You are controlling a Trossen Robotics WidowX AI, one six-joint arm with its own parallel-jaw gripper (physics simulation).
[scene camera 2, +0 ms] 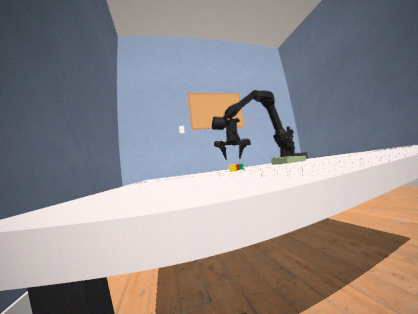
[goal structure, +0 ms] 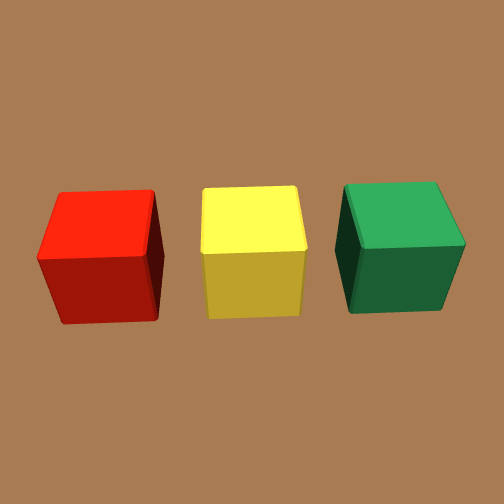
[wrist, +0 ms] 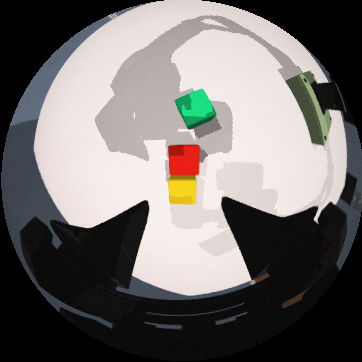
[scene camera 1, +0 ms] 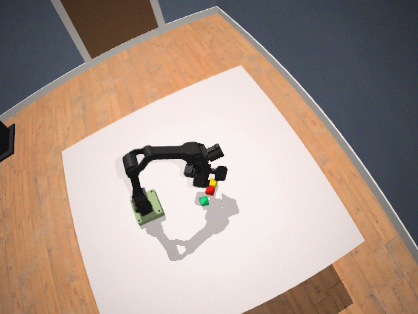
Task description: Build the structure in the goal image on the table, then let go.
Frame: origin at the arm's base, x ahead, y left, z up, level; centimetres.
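Where they show: gripper, fingertip midpoint: (scene camera 2: 232, 159) (wrist: 185, 202) (scene camera 1: 210, 179); arm's base, link origin: (scene camera 2: 286, 157) (scene camera 1: 145, 208).
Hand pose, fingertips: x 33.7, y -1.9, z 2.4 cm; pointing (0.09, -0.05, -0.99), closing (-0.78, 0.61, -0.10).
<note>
Things, the pixels of their top centre, and the offset from my fingertips. Level surfaces: height alone.
- yellow cube, top centre: (wrist: 181, 192) (scene camera 1: 212, 181) (scene camera 2: 232, 164) dx +0.6, dy -0.1, dz -2.7 cm
- red cube, top centre: (wrist: 183, 160) (scene camera 1: 209, 189) (scene camera 2: 234, 164) dx -2.0, dy -2.9, dz -2.7 cm
- green cube, top centre: (wrist: 195, 105) (scene camera 1: 203, 200) (scene camera 2: 239, 164) dx -6.6, dy -6.6, dz -2.7 cm
- white table, surface height: dz -6.0 cm
A yellow cube (scene camera 1: 213, 183) (scene camera 2: 232, 168) (wrist: 182, 191) rests on the white table. A red cube (scene camera 1: 210, 190) (scene camera 2: 237, 167) (wrist: 184, 160) stands right beside it, lined up with it; the two seem to touch. A green cube (scene camera 1: 204, 201) (scene camera 2: 241, 166) (wrist: 195, 108) stands apart on the table, past the red cube and turned at an angle. My gripper (scene camera 2: 233, 159) (wrist: 185, 202) is open and empty, pointing down, and hangs above the table over the yellow cube's side of the row. In scene camera 1 the arm hides the fingertips.
The arm's green base plate (scene camera 1: 156, 204) (scene camera 2: 280, 161) (wrist: 309, 107) stands on the white table (scene camera 1: 280, 200) (scene camera 2: 150, 202). The arm arches from it to the gripper and casts a shadow across the green cube's surroundings.
</note>
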